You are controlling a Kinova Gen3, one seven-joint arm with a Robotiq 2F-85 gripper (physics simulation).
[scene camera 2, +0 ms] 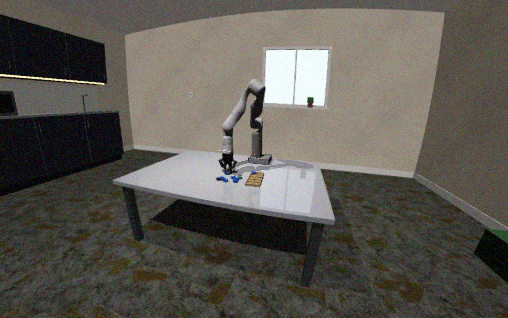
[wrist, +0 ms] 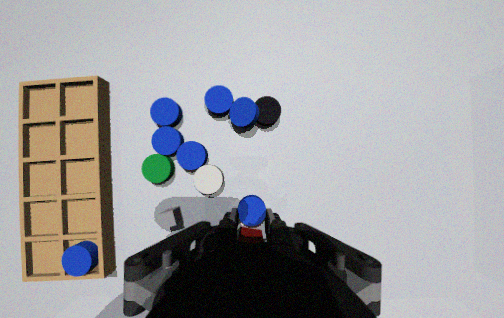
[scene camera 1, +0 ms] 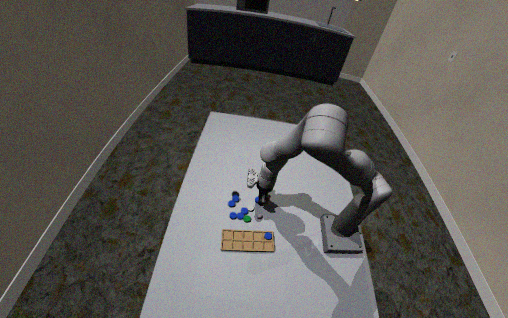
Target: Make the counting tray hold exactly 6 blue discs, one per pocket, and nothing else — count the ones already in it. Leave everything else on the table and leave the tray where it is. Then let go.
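The wooden counting tray [scene camera 1: 227,245] [scene camera 2: 254,181] [wrist: 104,175] has two rows of pockets. A blue disc [scene camera 1: 268,236] [wrist: 77,260] is in a corner pocket; its side looks deep, and I cannot tell whether it is a stack. My gripper [scene camera 1: 261,200] [scene camera 2: 228,172] [wrist: 251,216] is low at the table, shut on a blue disc [scene camera 1: 257,199] [wrist: 252,210]. Loose blue discs lie apart from the tray: one [wrist: 165,111], one [wrist: 167,140] and one [wrist: 192,155] near the green disc, and two more, one [wrist: 218,99] and one [wrist: 243,111], by the black disc.
A green disc [scene camera 1: 247,219] [wrist: 157,168], a white disc [wrist: 208,179] and a black disc [scene camera 1: 235,193] [wrist: 268,111] lie among the blue ones. A red cube [wrist: 251,234] is close behind the held disc. A small white block [scene camera 1: 259,217] [wrist: 171,218] lies in shadow between gripper and tray.
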